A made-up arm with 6 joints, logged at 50 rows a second.
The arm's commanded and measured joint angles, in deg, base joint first. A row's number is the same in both.
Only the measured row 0 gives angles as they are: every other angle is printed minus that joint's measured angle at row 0.
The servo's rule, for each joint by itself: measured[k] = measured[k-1] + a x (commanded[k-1-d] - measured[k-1]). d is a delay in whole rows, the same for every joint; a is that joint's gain. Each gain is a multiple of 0.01, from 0.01 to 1. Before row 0 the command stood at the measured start. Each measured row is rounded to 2 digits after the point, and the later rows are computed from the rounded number. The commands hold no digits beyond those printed.
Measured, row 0:
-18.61 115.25 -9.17 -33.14 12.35 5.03
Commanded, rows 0 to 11:
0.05 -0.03 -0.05 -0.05 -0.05 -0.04
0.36 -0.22 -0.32 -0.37 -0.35 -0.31
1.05 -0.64 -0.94 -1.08 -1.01 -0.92
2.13 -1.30 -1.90 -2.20 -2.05 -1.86
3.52 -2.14 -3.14 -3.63 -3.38 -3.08
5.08 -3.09 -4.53 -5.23 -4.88 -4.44
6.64 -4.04 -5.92 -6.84 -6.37 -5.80
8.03 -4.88 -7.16 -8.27 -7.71 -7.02
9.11 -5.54 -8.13 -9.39 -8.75 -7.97
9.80 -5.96 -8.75 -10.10 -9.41 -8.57
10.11 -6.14 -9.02 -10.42 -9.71 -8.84
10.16 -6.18 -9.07 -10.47 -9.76 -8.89
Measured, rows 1 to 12:
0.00 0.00 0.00 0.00 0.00 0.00
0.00 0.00 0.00 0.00 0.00 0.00
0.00 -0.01 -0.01 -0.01 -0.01 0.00
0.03 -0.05 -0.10 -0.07 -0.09 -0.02
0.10 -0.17 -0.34 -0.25 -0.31 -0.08
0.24 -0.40 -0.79 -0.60 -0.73 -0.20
0.47 -0.75 -1.47 -1.15 -1.37 -0.40
0.79 -1.22 -2.36 -1.88 -2.21 -0.68
1.20 -1.78 -3.39 -2.77 -3.21 -1.04
1.68 -2.40 -4.48 -3.76 -4.29 -1.46
2.20 -3.03 -5.54 -4.77 -5.36 -1.92
2.73 -3.62 -6.47 -5.73 -6.33 -2.39
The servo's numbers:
d 2
a 0.07 0.20 0.29 0.18 0.24 0.07

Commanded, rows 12 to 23:
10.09 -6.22 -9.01 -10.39 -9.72 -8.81
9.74 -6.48 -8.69 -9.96 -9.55 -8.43
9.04 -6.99 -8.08 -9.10 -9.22 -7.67
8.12 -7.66 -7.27 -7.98 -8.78 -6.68
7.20 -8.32 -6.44 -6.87 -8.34 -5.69
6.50 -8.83 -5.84 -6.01 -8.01 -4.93
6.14 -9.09 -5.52 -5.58 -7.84 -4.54
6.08 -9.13 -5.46 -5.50 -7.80 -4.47
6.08 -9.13 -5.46 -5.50 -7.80 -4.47
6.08 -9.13 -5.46 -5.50 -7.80 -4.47
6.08 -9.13 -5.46 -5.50 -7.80 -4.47
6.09 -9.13 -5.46 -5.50 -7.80 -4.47
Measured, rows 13 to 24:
3.25 -4.12 -7.21 -6.57 -7.14 -2.84
3.73 -4.53 -7.75 -7.27 -7.77 -3.26
4.18 -4.87 -8.12 -7.83 -8.24 -3.65
4.57 -5.19 -8.29 -8.21 -8.55 -3.98
4.88 -5.55 -8.23 -8.37 -8.71 -4.24
5.11 -5.97 -7.95 -8.30 -8.73 -4.41
5.26 -6.44 -7.51 -8.04 -8.64 -4.50
5.35 -6.92 -7.03 -7.67 -8.49 -4.53
5.41 -7.35 -6.59 -7.29 -8.33 -4.53
5.46 -7.71 -6.26 -6.97 -8.20 -4.53
5.50 -7.99 -6.03 -6.71 -8.10 -4.53
5.54 -8.22 -5.86 -6.49 -8.03 -4.53

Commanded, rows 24 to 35:
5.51 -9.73 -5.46 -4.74 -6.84 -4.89
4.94 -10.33 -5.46 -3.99 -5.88 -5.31
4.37 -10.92 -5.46 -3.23 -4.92 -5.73
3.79 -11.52 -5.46 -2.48 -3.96 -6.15
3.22 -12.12 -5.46 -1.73 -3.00 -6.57
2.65 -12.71 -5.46 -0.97 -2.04 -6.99
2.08 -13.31 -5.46 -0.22 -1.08 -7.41
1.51 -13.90 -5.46 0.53 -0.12 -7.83
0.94 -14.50 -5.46 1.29 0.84 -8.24
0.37 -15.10 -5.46 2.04 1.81 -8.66
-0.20 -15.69 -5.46 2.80 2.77 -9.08
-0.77 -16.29 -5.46 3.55 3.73 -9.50
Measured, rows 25 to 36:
5.58 -8.40 -5.74 -6.31 -7.97 -4.53
5.62 -8.55 -5.66 -6.16 -7.93 -4.53
5.61 -8.79 -5.60 -5.90 -7.67 -4.56
5.56 -9.10 -5.56 -5.56 -7.24 -4.61
5.48 -9.46 -5.53 -5.14 -6.68 -4.69
5.36 -9.87 -5.51 -4.66 -6.03 -4.79
5.21 -10.32 -5.50 -4.13 -5.30 -4.91
5.03 -10.80 -5.49 -3.56 -4.52 -5.06
4.82 -11.30 -5.48 -2.96 -3.69 -5.22
4.59 -11.82 -5.47 -2.33 -2.83 -5.40
4.33 -12.36 -5.47 -1.68 -1.95 -5.60
4.05 -12.91 -5.47 -1.01 -1.05 -5.81

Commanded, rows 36 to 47:
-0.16 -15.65 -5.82 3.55 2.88 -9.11
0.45 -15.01 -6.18 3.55 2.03 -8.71
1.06 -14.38 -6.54 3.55 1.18 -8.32
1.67 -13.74 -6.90 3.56 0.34 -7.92
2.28 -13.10 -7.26 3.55 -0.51 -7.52
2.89 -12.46 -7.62 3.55 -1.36 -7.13
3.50 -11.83 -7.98 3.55 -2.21 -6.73
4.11 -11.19 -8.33 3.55 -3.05 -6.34
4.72 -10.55 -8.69 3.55 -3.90 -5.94
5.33 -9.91 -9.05 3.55 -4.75 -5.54
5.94 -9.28 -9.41 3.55 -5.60 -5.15
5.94 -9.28 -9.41 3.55 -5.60 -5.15
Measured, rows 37 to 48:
3.75 -13.47 -5.47 -0.32 -0.13 -6.04
3.43 -14.03 -5.47 0.38 0.80 -6.28
3.18 -14.35 -5.57 0.95 1.30 -6.48
2.99 -14.48 -5.75 1.42 1.48 -6.64
2.85 -14.46 -5.98 1.80 1.41 -6.76
2.77 -14.32 -6.25 2.12 1.15 -6.84
2.74 -14.08 -6.54 2.38 0.75 -6.89
2.75 -13.76 -6.85 2.59 0.24 -6.91
2.80 -13.37 -7.18 2.76 -0.35 -6.90
2.89 -12.93 -7.51 2.90 -1.00 -6.86
3.02 -12.45 -7.85 3.02 -1.70 -6.80
3.18 -11.94 -8.20 3.12 -2.43 -6.71

